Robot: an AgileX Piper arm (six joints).
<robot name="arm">
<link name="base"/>
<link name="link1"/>
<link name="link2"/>
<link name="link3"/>
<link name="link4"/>
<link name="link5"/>
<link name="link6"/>
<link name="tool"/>
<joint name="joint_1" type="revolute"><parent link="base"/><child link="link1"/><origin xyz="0 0 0.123" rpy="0 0 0"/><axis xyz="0 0 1"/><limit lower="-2.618" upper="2.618"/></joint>
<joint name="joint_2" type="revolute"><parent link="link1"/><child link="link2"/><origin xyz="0 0 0" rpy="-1.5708 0 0"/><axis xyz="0 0 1"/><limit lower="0" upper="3.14"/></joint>
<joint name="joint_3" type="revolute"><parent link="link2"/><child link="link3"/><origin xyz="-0.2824 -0.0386 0" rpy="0 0 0"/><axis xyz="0 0 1"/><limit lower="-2.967" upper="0"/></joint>
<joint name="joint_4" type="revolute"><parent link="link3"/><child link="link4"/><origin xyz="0.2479 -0.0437 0" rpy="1.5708 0 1.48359"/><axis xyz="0 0 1"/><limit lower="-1.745" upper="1.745"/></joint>
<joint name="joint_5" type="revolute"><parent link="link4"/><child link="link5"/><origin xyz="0 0 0" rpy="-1.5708 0 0"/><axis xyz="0 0 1"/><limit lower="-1.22" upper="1.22"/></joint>
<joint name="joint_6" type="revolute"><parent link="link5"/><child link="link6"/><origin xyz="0 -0.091 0" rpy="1.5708 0 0"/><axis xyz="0 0 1"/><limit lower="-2.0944" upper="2.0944"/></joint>
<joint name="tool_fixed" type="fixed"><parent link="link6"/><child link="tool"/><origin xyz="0 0 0" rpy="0 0 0"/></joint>
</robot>
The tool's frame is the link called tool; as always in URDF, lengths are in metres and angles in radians.
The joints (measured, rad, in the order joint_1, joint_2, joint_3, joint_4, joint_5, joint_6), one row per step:
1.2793, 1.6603, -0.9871, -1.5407, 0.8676, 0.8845
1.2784, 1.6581, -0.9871, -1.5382, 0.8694, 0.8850
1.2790, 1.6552, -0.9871, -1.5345, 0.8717, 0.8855
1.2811, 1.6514, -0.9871, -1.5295, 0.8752, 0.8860
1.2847, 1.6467, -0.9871, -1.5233, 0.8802, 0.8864
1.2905, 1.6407, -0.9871, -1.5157, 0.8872, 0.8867
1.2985, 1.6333, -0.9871, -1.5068, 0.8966, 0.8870
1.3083, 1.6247, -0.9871, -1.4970, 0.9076, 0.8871
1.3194, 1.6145, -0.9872, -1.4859, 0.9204, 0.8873
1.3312, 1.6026, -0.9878, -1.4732, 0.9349, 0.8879
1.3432, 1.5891, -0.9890, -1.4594, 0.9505, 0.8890
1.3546, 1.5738, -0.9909, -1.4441, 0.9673, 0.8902
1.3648, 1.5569, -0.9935, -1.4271, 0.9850, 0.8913
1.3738, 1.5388, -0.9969, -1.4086, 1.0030, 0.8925
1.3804, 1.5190, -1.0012, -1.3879, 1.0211, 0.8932
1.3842, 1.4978, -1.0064, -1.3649, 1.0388, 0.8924
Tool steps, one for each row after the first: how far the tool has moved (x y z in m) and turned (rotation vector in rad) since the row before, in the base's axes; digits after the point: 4 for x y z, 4 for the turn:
0.0002, -0.0006, 0.0007, 0.0028, 0.0006, -0.0040
-0.0002, -0.0005, 0.0008, 0.0037, 0.0011, -0.0035
-0.0007, -0.0006, 0.0011, 0.0046, 0.0013, -0.0038
-0.0011, -0.0006, 0.0014, 0.0054, 0.0012, -0.0041
-0.0018, -0.0006, 0.0018, 0.0064, 0.0010, -0.0043
-0.0024, -0.0007, 0.0022, 0.0075, 0.0006, -0.0048
-0.0029, -0.0008, 0.0026, 0.0083, 0.0004, -0.0047
-0.0033, -0.0010, 0.0031, 0.0099, 0.0005, -0.0056
-0.0035, -0.0013, 0.0037, 0.0122, 0.0009, -0.0073
-0.0036, -0.0016, 0.0042, 0.0147, 0.0014, -0.0087
-0.0034, -0.0021, 0.0048, 0.0171, 0.0022, -0.0110
-0.0031, -0.0027, 0.0053, 0.0192, 0.0034, -0.0136
-0.0028, -0.0032, 0.0057, 0.0212, 0.0049, -0.0156
-0.0022, -0.0039, 0.0062, 0.0234, 0.0070, -0.0186
-0.0015, -0.0045, 0.0065, 0.0245, 0.0092, -0.0211

